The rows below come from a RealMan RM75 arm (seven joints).
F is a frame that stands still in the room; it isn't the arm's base.
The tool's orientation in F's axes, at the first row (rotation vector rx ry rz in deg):
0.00 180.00 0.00
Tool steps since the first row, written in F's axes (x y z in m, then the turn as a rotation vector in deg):
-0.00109 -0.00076 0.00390 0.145 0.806 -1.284
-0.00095 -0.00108 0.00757 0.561 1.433 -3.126
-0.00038 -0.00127 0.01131 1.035 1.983 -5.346
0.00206 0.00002 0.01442 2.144 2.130 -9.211
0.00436 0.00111 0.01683 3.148 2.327 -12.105
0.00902 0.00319 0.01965 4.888 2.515 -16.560
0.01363 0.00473 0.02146 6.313 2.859 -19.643
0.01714 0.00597 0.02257 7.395 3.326 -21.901
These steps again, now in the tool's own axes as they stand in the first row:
0.00109 -0.00076 -0.00390 -0.145 0.806 1.284
0.00095 -0.00108 -0.00757 -0.561 1.433 3.126
0.00038 -0.00127 -0.01131 -1.035 1.983 5.346
-0.00206 0.00002 -0.01442 -2.144 2.130 9.211
-0.00436 0.00111 -0.01683 -3.148 2.327 12.105
-0.00902 0.00319 -0.01965 -4.888 2.515 16.560
-0.01363 0.00473 -0.02146 -6.313 2.859 19.643
-0.01714 0.00597 -0.02257 -7.395 3.326 21.901

